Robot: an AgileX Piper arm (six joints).
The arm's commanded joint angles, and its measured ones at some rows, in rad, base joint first. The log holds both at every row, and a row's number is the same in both.
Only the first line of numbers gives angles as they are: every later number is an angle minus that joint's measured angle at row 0.
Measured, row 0: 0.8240 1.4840 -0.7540 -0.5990 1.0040 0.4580
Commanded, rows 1 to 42: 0.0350 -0.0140 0.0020 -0.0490 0.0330 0.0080; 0.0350 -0.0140 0.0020 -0.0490 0.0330 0.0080; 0.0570 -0.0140 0.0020 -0.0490 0.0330 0.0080; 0.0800 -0.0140 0.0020 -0.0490 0.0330 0.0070; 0.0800 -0.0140 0.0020 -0.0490 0.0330 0.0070; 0.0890 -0.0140 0.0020 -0.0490 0.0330 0.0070; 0.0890 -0.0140 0.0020 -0.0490 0.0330 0.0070; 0.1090 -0.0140 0.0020 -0.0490 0.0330 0.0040; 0.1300 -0.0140 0.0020 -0.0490 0.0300 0.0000; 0.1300 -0.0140 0.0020 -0.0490 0.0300 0.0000; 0.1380 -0.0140 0.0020 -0.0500 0.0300 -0.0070; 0.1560 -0.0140 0.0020 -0.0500 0.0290 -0.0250; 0.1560 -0.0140 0.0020 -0.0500 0.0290 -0.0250; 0.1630 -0.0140 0.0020 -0.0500 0.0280 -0.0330; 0.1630 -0.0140 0.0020 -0.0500 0.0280 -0.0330; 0.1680 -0.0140 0.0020 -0.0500 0.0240 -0.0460; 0.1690 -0.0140 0.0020 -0.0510 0.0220 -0.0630; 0.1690 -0.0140 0.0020 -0.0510 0.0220 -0.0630; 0.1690 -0.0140 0.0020 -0.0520 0.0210 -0.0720; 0.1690 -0.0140 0.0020 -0.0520 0.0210 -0.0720; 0.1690 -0.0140 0.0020 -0.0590 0.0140 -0.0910; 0.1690 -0.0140 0.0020 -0.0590 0.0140 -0.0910; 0.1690 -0.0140 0.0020 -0.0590 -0.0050 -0.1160; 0.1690 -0.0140 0.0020 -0.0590 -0.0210 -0.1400; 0.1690 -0.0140 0.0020 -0.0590 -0.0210 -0.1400; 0.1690 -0.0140 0.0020 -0.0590 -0.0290 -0.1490; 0.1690 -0.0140 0.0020 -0.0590 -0.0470 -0.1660; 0.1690 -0.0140 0.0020 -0.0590 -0.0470 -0.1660; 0.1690 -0.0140 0.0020 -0.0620 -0.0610 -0.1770; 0.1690 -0.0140 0.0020 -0.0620 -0.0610 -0.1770; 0.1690 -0.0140 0.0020 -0.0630 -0.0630 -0.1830; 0.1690 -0.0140 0.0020 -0.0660 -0.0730 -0.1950; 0.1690 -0.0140 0.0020 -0.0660 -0.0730 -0.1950; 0.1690 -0.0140 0.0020 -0.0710 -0.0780 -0.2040; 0.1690 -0.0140 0.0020 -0.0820 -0.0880 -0.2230; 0.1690 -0.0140 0.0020 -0.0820 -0.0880 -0.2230; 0.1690 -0.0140 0.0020 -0.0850 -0.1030 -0.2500; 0.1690 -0.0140 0.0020 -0.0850 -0.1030 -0.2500; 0.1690 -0.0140 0.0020 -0.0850 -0.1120 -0.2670; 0.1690 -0.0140 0.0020 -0.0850 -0.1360 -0.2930; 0.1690 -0.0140 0.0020 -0.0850 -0.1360 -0.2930; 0.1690 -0.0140 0.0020 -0.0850 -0.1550 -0.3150
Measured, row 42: 0.1650 0.0000 0.0000 -0.0290 -0.1310 -0.2740
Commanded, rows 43 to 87: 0.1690 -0.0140 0.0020 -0.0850 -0.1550 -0.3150; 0.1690 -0.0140 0.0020 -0.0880 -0.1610 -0.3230; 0.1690 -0.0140 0.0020 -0.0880 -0.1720 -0.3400; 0.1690 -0.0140 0.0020 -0.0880 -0.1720 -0.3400; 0.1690 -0.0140 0.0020 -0.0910 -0.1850 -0.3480; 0.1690 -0.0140 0.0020 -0.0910 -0.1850 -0.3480; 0.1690 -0.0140 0.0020 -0.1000 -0.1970 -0.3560; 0.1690 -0.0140 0.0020 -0.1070 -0.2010 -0.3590; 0.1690 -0.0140 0.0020 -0.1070 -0.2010 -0.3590; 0.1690 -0.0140 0.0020 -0.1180 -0.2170 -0.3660; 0.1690 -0.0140 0.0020 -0.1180 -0.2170 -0.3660; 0.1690 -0.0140 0.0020 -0.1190 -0.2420 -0.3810; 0.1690 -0.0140 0.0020 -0.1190 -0.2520 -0.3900; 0.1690 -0.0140 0.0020 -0.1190 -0.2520 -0.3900; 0.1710 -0.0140 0.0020 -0.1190 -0.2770 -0.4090; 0.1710 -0.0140 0.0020 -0.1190 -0.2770 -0.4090; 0.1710 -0.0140 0.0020 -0.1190 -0.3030 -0.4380; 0.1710 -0.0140 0.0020 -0.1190 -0.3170 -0.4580; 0.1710 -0.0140 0.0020 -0.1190 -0.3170 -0.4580; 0.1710 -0.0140 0.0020 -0.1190 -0.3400 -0.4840; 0.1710 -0.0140 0.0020 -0.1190 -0.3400 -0.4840; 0.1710 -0.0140 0.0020 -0.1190 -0.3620 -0.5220; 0.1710 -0.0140 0.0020 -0.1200 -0.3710 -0.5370; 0.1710 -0.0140 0.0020 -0.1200 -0.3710 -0.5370; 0.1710 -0.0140 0.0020 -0.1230 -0.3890 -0.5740; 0.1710 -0.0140 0.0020 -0.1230 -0.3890 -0.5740; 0.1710 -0.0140 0.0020 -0.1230 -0.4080 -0.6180; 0.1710 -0.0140 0.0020 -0.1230 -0.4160 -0.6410; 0.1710 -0.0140 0.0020 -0.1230 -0.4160 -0.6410; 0.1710 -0.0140 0.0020 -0.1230 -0.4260 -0.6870; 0.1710 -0.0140 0.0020 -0.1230 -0.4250 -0.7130; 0.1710 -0.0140 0.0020 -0.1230 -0.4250 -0.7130; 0.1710 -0.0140 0.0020 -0.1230 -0.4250 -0.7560; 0.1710 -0.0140 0.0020 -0.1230 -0.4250 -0.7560; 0.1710 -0.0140 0.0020 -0.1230 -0.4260 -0.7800; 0.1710 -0.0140 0.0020 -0.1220 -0.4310 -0.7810; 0.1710 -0.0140 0.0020 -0.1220 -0.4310 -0.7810; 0.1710 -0.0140 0.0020 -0.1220 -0.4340 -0.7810; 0.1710 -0.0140 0.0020 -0.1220 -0.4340 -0.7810; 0.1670 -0.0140 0.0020 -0.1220 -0.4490 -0.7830; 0.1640 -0.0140 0.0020 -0.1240 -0.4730 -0.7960; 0.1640 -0.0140 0.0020 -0.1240 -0.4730 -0.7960; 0.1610 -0.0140 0.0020 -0.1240 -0.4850 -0.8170; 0.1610 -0.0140 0.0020 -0.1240 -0.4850 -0.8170; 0.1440 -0.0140 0.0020 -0.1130 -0.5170 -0.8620
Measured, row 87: 0.1610 0.0000 0.0050 -0.0810 -0.4460 -0.8040
